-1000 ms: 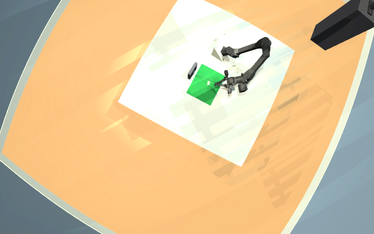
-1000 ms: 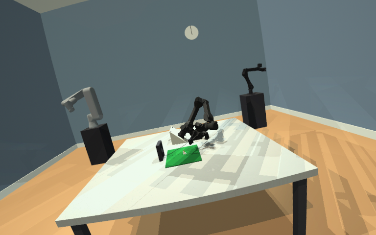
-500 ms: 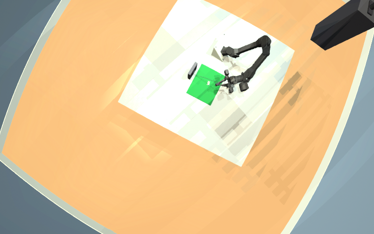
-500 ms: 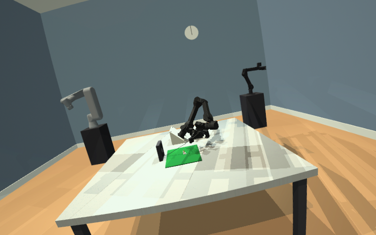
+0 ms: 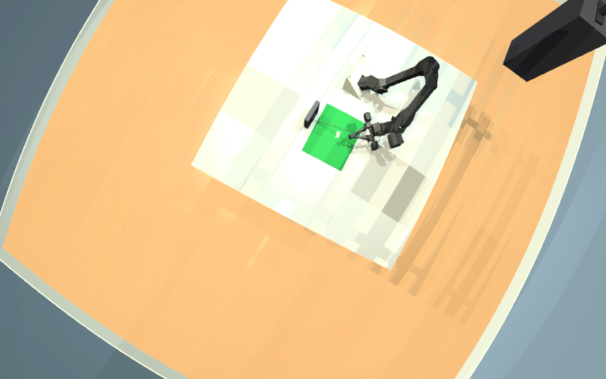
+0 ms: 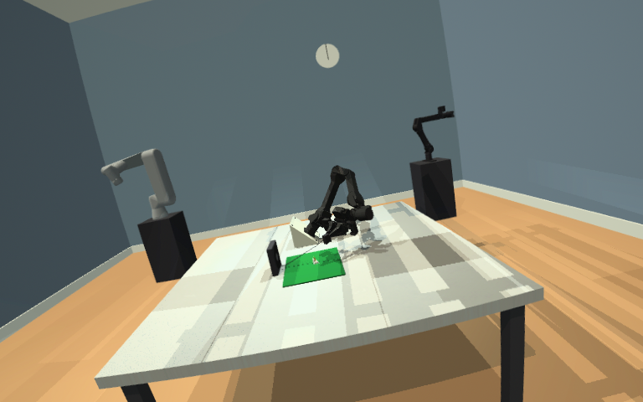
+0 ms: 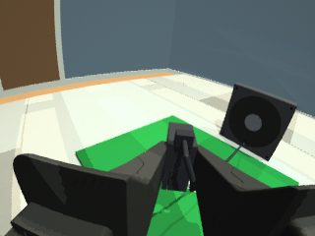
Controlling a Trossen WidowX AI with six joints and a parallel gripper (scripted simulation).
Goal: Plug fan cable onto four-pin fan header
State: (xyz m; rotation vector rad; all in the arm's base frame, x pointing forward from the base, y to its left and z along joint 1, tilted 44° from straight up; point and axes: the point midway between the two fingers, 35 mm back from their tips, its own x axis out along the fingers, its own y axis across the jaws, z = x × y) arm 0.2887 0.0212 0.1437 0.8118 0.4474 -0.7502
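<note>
The white four-pin header lies 110 mm below my gripper tip and 70 mm to the right of it. The rest, counted from my gripper tip: green board 120 mm below, 80 mm to the right, 20 mm ahead; black fan 230 mm to the right, 50 mm below, 10 mm behind; fan plug 10 mm below.
</note>
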